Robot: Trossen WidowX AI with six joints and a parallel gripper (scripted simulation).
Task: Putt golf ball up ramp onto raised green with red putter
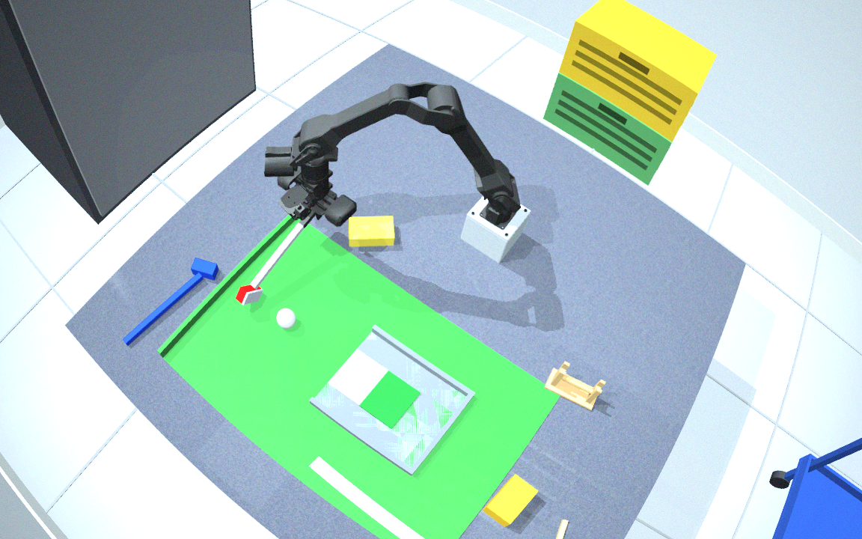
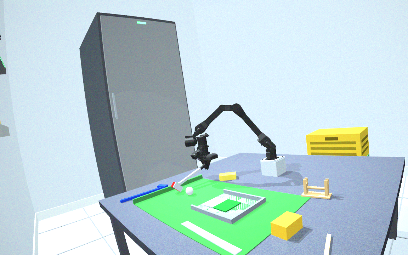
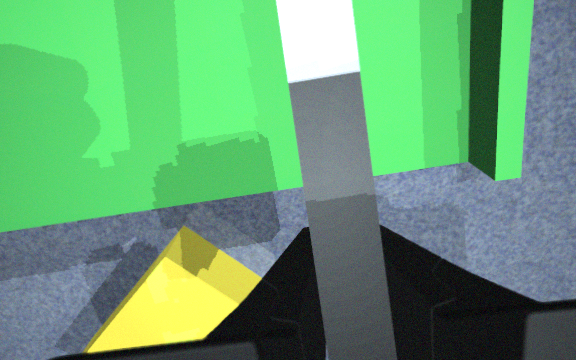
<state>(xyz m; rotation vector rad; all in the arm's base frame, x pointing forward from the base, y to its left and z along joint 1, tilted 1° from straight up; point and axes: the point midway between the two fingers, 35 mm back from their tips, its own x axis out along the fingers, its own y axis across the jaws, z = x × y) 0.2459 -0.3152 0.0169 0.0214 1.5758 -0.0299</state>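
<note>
Right now my gripper tip is 120 mm short of the red putter. From my gripper tip the other things lie so: wooden stand: 670 mm to the left, 40 mm below, 20 mm behind; white golf ball: 220 mm ahead, 90 mm to the left, 50 mm below; blue putter: 360 mm ahead, 160 mm to the right, 60 mm below.
</note>
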